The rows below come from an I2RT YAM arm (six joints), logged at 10 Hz.
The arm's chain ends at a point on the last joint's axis. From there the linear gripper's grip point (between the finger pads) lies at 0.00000 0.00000 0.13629 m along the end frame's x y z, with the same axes.
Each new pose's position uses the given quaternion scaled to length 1; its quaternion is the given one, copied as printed.
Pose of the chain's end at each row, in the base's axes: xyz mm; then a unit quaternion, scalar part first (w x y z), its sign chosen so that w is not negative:
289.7 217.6 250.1 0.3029 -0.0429 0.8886 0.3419
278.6 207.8 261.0 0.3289 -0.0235 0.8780 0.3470
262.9 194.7 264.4 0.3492 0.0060 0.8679 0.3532
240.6 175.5 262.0 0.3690 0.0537 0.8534 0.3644
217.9 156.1 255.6 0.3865 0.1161 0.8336 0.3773
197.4 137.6 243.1 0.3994 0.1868 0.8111 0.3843
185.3 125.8 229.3 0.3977 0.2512 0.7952 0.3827
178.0 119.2 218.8 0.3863 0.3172 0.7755 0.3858
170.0 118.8 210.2 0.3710 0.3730 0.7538 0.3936
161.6 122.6 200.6 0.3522 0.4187 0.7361 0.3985
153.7 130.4 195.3 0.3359 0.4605 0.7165 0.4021
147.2 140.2 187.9 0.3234 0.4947 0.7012 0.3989
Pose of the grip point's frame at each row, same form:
359.1 303.9 170.7 0.3029 -0.0429 0.8886 0.3419
355.1 293.0 187.0 0.3289 -0.0235 0.8780 0.3470
346.1 277.7 195.4 0.3492 0.0060 0.8679 0.3532
331.8 254.9 199.0 0.3690 0.0537 0.8534 0.3644
317.7 229.6 198.8 0.3865 0.1161 0.8336 0.3773
305.3 202.2 190.5 0.3994 0.1868 0.8111 0.3843
297.7 181.5 176.0 0.3977 0.2512 0.7952 0.3827
293.0 167.3 163.8 0.3863 0.3172 0.7755 0.3858
286.3 162.0 153.7 0.3710 0.3730 0.7538 0.3936
277.7 162.4 141.4 0.3522 0.4187 0.7361 0.3985
269.8 166.8 133.8 0.3359 0.4605 0.7165 0.4021
262.8 172.8 123.5 0.3234 0.4947 0.7012 0.3989

